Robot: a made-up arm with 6 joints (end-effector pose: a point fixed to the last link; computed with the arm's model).
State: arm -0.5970 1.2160 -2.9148 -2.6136 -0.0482 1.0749
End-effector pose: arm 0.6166 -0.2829 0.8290 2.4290 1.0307 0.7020
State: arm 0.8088 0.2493 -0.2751 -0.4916 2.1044 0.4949
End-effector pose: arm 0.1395 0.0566 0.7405 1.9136 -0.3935 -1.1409
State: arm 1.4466 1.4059 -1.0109 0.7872 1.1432 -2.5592
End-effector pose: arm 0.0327 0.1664 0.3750 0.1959 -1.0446 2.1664
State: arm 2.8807 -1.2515 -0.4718 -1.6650 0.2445 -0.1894
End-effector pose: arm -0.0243 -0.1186 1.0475 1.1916 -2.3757 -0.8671
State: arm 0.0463 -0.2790 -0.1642 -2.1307 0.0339 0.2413
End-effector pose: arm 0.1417 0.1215 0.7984 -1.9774 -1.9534 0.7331
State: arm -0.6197 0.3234 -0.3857 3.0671 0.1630 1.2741
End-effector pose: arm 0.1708 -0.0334 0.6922 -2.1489 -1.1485 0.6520
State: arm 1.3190 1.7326 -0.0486 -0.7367 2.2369 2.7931
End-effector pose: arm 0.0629 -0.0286 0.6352 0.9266 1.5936 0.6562
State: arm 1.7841 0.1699 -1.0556 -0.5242 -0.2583 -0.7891
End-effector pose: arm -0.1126 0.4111 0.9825 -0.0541 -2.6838 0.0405
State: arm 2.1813 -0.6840 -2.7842 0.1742 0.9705 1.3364
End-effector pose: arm 0.2104 -0.2882 1.3697 0.4046 0.0266 0.8823
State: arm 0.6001 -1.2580 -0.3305 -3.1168 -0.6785 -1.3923
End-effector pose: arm -0.0965 0.0426 0.8385 -0.8196 0.9961 -0.7180
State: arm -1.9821 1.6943 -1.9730 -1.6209 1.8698 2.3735
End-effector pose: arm -0.2144 -0.4641 0.3248 0.6329 -1.5358 0.1902
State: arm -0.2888 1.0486 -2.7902 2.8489 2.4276 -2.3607
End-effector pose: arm 0.6015 -0.0651 1.0062 1.0833 -2.1786 -1.3903
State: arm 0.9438 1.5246 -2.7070 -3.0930 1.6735 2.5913
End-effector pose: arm 0.3474 0.5943 0.6380 -0.0378 -1.3608 -1.9886
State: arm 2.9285 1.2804 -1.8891 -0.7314 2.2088 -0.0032
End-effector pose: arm -0.4928 0.1490 0.5390 1.0507 1.6586 0.0414
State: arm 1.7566 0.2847 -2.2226 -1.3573 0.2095 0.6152
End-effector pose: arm -0.1574 0.3818 1.2664 -0.3021 -1.8424 -0.7796
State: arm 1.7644 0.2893 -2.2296 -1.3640 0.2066 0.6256
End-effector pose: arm -0.1613 0.3813 1.2659 -0.2897 -1.8375 -0.7751
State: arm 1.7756 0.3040 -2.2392 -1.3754 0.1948 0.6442
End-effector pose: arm -0.1684 0.3842 1.2613 -0.2681 -1.8352 -0.7583
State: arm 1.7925 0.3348 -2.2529 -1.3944 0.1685 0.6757
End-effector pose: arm -0.1809 0.3924 1.2498 -0.2316 -1.8372 -0.7210
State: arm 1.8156 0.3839 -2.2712 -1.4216 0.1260 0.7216
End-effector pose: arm -0.1994 0.4056 1.2299 -0.1801 -1.8434 -0.6580
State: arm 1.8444 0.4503 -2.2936 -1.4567 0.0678 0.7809
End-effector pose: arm -0.2240 0.4220 1.2007 -0.1162 -1.8529 -0.5671
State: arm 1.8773 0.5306 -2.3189 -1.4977 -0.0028 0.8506
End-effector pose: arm -0.2533 0.4388 1.1626 -0.0466 -1.8636 -0.4491
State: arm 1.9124 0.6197 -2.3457 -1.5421 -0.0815 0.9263
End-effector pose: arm -0.2849 0.4531 1.1175 0.0218 -1.8732 -0.3086
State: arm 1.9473 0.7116 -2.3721 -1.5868 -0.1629 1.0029
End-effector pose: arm -0.3161 0.4629 1.0682 0.0822 -1.8800 -0.1542
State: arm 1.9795 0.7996 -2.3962 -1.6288 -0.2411 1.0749
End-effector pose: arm -0.3440 0.4676 1.0188 0.1296 -1.8832 0.0017
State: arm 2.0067 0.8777 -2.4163 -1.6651 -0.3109 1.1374
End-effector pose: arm -0.3665 0.4681 0.9734 0.1625 -1.8832 0.1460
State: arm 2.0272 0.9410 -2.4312 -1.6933 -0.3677 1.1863
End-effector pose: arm -0.3826 0.4664 0.9358 0.1820 -1.8813 0.2663
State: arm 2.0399 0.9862 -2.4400 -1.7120 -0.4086 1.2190
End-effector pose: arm -0.3924 0.4646 0.9084 0.1909 -1.8792 0.3537
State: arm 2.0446 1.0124 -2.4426 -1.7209 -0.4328 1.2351
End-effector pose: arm -0.3964 0.4642 0.8919 0.1922 -1.8782 0.4048
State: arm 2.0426 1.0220 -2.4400 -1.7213 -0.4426 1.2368
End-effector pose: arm -0.3960 0.4655 0.8851 0.1890 -1.8789 0.4235
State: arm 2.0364 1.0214 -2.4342 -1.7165 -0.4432 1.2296
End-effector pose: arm -0.3929 0.4682 0.8843 0.1831 -1.8810 0.4218
